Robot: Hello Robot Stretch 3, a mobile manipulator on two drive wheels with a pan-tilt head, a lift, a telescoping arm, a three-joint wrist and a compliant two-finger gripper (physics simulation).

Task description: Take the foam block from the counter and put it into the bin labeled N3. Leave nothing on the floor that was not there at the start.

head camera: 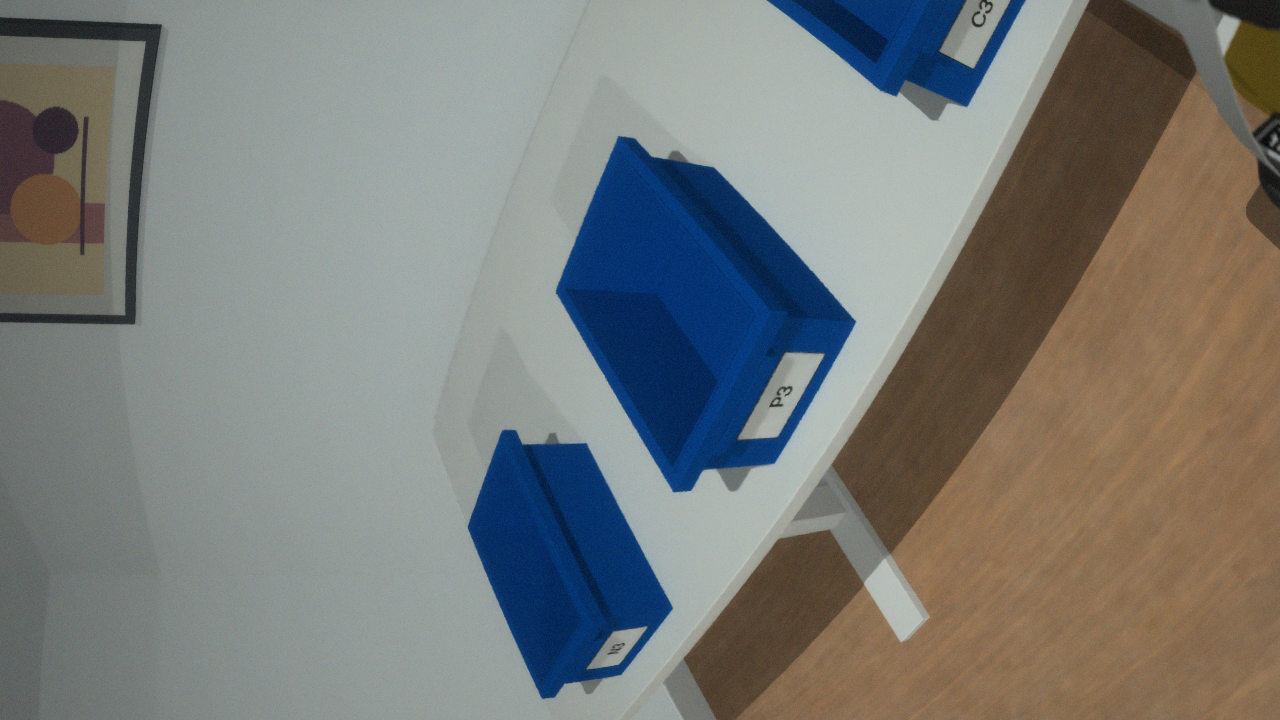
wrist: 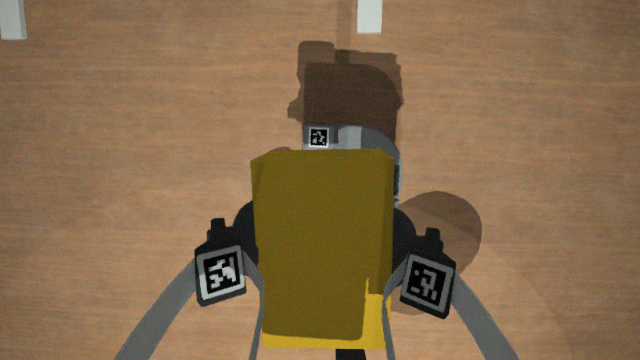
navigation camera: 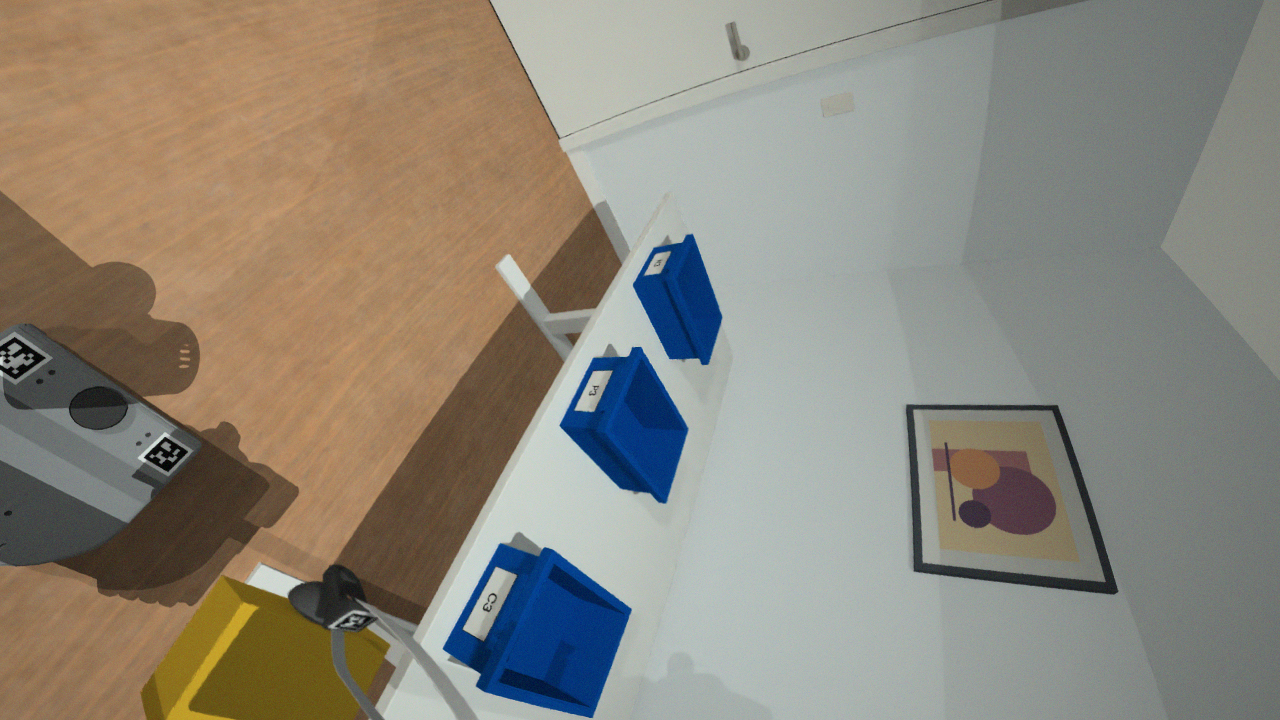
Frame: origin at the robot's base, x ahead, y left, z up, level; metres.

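Seen in the pictures: gripper, fingertip midpoint: (wrist: 324, 230) (navigation camera: 269, 653); robot's base at its link origin: (navigation camera: 99, 405).
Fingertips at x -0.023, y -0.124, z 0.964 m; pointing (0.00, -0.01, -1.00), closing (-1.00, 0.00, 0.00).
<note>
Pixels of each thing's middle, then the offset from my fingertips to it. Level surfaces: height alone.
- yellow foam block at the middle of its body: (wrist: 325, 242) (navigation camera: 277, 667) 0.017 m up, 0.001 m back, 0.000 m left
- bin labeled N3 at the middle of its body: (head camera: 562, 567) (navigation camera: 681, 302) 0.184 m down, 0.916 m ahead, 0.468 m right
- white table at its surface level: 0.244 m down
- Blue bin P3 at the middle of its body: (head camera: 696, 302) (navigation camera: 630, 428) 0.184 m down, 0.498 m ahead, 0.480 m right
- blue bin C3 at the middle of its body: (navigation camera: 546, 630) 0.184 m down, 0.080 m ahead, 0.492 m right
A yellow foam block (head camera: 1257, 67) (navigation camera: 277, 662) (wrist: 320, 210) is between the two fingers of my gripper (wrist: 324, 230), which is shut on it, high above the floor. In the navigation camera view one finger shows against the block's side. The bin labeled N3 (head camera: 617, 546) (navigation camera: 666, 308) is blue and stands upright at the far end of the white table (head camera: 895, 179) (navigation camera: 537, 501). Part of its inside shows in the head camera view; its far bottom is hidden. The gripper and block are off the table's front edge, near the C3 bin and well away from N3.
Blue bin P3 (head camera: 662, 268) (navigation camera: 626, 429) stands between N3 and blue bin C3 (head camera: 930, 76) (navigation camera: 554, 635). White table feet (head camera: 895, 600) (navigation camera: 523, 277) (wrist: 369, 15) reach out over the floor. My base (navigation camera: 53, 465) (wrist: 350, 137) stands in front of the table. A wall is behind the table.
</note>
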